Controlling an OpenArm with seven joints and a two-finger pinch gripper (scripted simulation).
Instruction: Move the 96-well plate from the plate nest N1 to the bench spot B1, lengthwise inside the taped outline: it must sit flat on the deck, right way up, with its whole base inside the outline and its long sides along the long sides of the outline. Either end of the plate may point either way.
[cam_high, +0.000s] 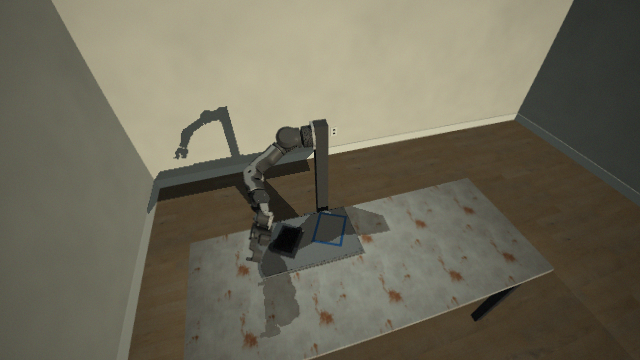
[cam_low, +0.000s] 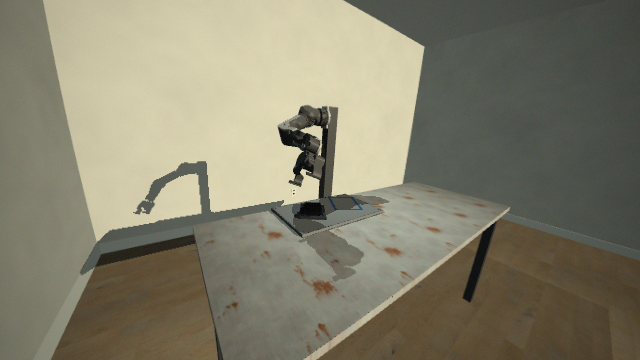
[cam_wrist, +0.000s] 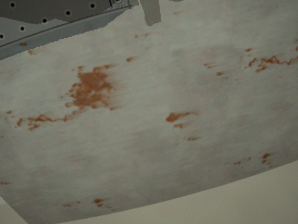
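Right now my hand is 160 mm past the dark 96-well plate, 140 mm to the right of it and 180 mm above it. Round my hand: dark plate nest: 160 mm behind, 140 mm to the left, 190 mm below; small white label: 200 mm behind, 220 mm to the left, 180 mm below.
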